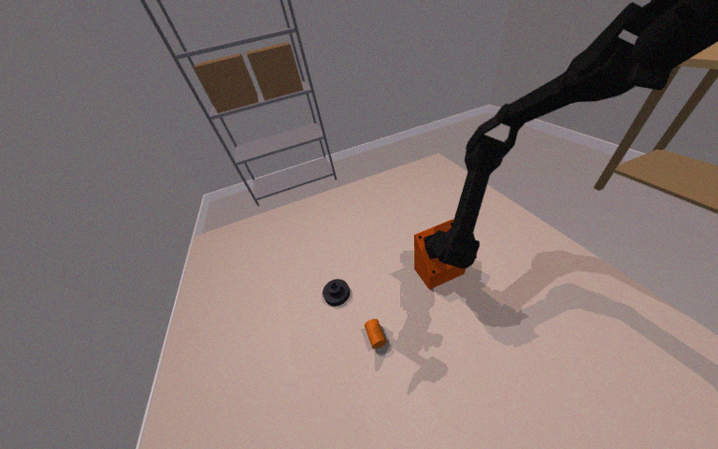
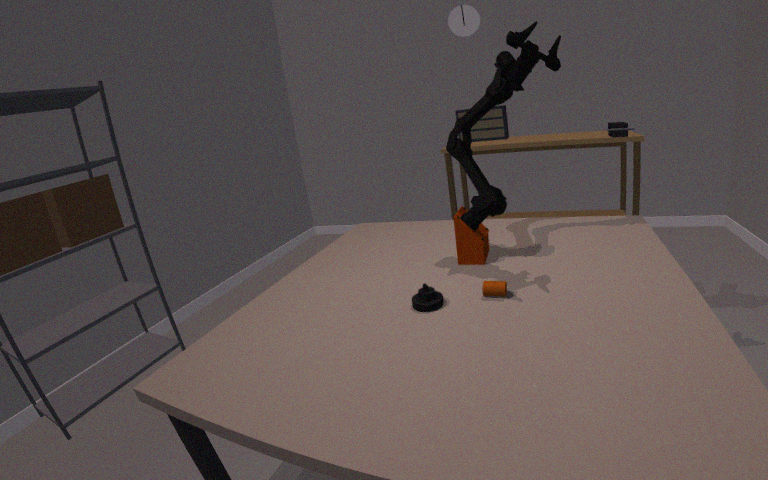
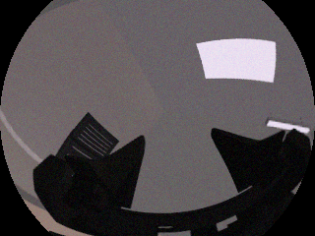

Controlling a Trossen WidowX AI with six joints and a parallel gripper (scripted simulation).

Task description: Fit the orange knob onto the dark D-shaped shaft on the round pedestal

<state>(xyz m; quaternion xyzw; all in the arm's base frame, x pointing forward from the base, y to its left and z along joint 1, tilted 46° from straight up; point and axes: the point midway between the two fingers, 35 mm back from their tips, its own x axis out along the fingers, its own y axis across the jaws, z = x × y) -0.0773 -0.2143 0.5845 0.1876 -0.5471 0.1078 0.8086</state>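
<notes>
My gripper tip is 680 mm above the orange knob, 350 mm short of it and 180 mm to the left of it. Also, from my gripper tip: dark round pedestal: 670 mm below, 420 mm ahead, 350 mm to the right.
</notes>
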